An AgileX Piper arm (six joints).
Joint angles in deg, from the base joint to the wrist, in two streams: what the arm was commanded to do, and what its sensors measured. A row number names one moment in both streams.
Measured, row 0:
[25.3 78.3 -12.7 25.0 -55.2 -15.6]
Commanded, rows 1 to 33:
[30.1 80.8 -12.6 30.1 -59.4 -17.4]
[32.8 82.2 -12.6 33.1 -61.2 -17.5]
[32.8 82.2 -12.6 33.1 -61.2 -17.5]
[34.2 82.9 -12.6 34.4 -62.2 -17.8]
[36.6 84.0 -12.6 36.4 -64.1 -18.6]
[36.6 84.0 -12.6 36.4 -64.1 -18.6]
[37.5 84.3 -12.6 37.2 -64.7 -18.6]
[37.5 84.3 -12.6 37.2 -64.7 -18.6]
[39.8 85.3 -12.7 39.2 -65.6 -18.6]
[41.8 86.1 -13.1 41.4 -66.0 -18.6]
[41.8 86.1 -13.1 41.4 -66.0 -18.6]
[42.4 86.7 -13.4 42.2 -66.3 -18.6]
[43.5 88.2 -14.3 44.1 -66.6 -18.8]
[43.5 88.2 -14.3 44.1 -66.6 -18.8]
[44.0 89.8 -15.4 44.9 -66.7 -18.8]
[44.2 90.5 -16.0 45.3 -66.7 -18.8]
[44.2 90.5 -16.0 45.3 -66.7 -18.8]
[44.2 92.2 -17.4 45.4 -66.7 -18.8]
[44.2 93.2 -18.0 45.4 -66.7 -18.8]
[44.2 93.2 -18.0 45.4 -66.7 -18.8]
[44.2 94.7 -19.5 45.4 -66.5 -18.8]
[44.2 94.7 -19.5 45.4 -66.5 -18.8]
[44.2 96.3 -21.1 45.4 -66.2 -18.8]
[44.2 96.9 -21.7 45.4 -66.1 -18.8]
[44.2 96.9 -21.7 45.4 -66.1 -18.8]
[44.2 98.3 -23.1 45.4 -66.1 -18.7]
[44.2 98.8 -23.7 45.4 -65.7 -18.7]
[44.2 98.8 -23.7 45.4 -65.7 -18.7]
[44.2 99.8 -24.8 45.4 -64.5 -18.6]
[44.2 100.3 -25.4 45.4 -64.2 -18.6]
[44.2 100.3 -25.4 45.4 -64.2 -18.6]
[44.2 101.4 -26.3 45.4 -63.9 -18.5]
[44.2 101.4 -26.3 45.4 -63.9 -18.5]
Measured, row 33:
[43.9 100.2 -24.9 45.5 -64.7 -18.1]
